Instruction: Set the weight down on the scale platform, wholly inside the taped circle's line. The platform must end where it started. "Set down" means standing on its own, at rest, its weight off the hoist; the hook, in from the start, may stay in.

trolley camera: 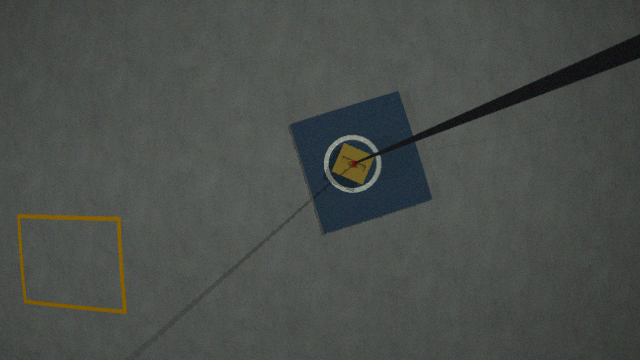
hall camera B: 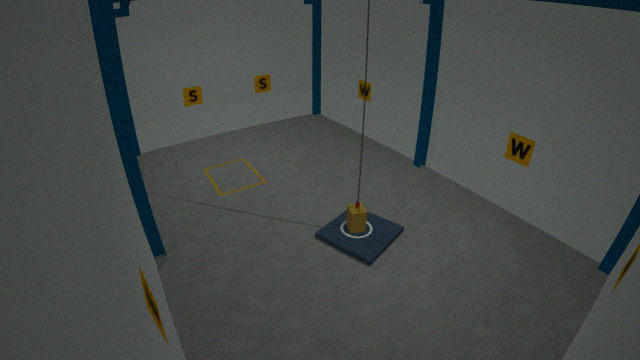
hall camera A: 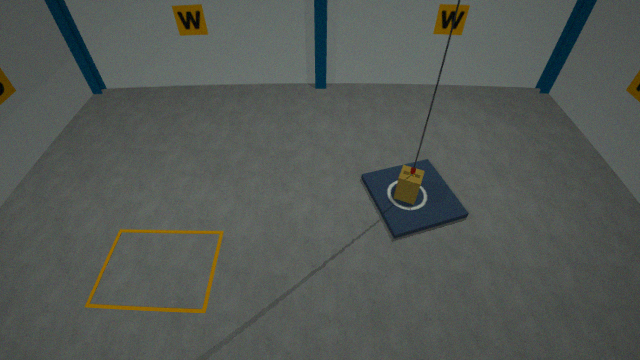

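Note:
The yellow block-shaped weight (hall camera A: 407,192) (hall camera B: 357,221) (trolley camera: 360,176) stands upright on the dark blue scale platform (hall camera A: 440,206) (hall camera B: 382,241) (trolley camera: 400,185). Its base shows inside the white taped circle (hall camera A: 425,198) (hall camera B: 356,236) (trolley camera: 326,164), with blue between base and line in the trolley view. The red hook (hall camera A: 413,170) (hall camera B: 357,204) (trolley camera: 354,163) is at the top middle of the weight; its fit in the eye is too small to see. The hoist line looks straight and runs up at a slant, toward the upper right in the trolley view. The platform lies flat on the floor.
An orange-outlined rectangle (hall camera A: 171,231) (hall camera B: 244,188) (trolley camera: 70,217) is marked on the floor, left of the platform. The hoist line's thin shadow crosses the floor between them. Blue columns (hall camera A: 320,45) (hall camera B: 429,85) stand along the walls.

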